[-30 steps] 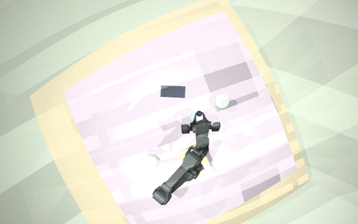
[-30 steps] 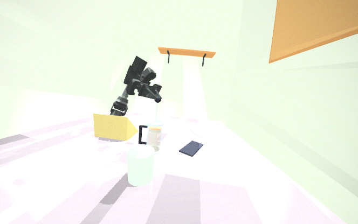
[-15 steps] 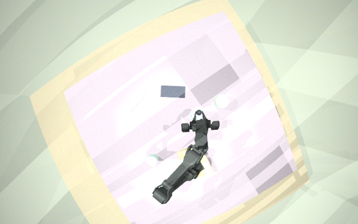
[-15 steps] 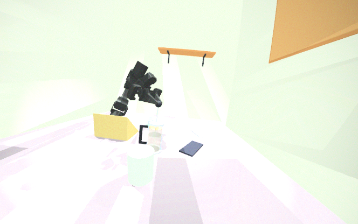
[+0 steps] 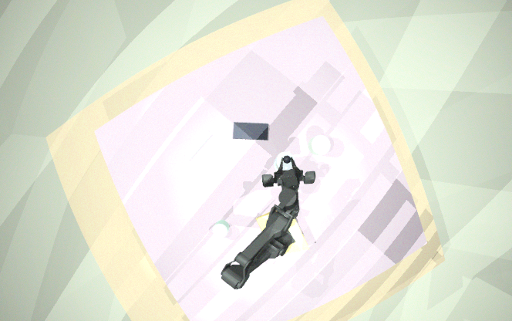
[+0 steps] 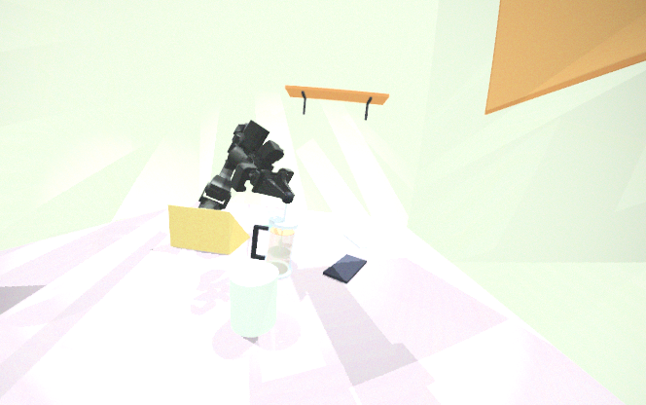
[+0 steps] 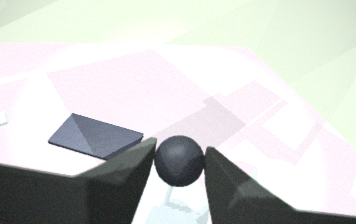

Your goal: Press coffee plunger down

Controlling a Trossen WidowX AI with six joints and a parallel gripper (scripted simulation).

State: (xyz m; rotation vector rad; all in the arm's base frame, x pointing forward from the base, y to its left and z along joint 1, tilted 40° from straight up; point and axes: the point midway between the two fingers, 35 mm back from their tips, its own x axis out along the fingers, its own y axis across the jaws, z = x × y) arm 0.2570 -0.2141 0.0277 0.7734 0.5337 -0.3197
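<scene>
Right now my gripper tip is 10 cm above the coffee press, 3 cm past it and 1 cm to the right of it. The rest, counted from my gripper tip: white strip 29 cm to the left, 24 cm ahead, 20 cm below.
</scene>
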